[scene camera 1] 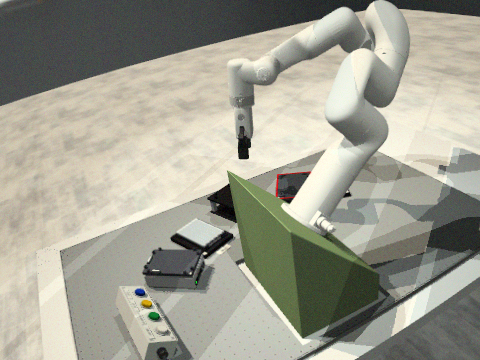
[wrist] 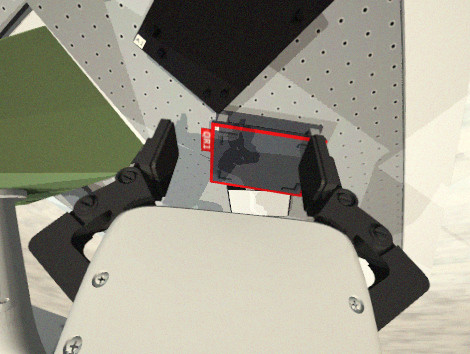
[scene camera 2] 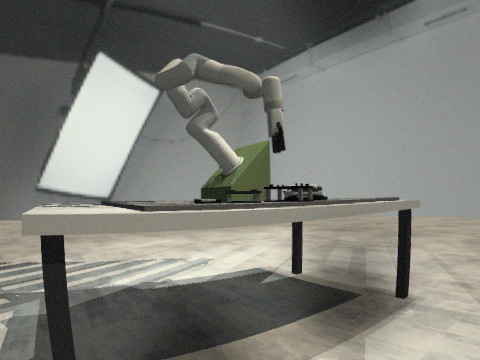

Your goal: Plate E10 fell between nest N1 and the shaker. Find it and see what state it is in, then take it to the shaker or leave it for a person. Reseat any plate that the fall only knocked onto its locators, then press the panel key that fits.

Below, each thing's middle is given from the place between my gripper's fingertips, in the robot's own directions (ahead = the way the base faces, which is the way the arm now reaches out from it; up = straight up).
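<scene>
Red-edged dark plate (wrist: 263, 159): 13 cm to the right of my hand, 15 cm below it and 6 cm behind it. Lidded shaker (scene camera 1: 165, 268): 36 cm to the left of my hand, with 16 cm below and 16 cm behind as its remaining offsets.
</scene>
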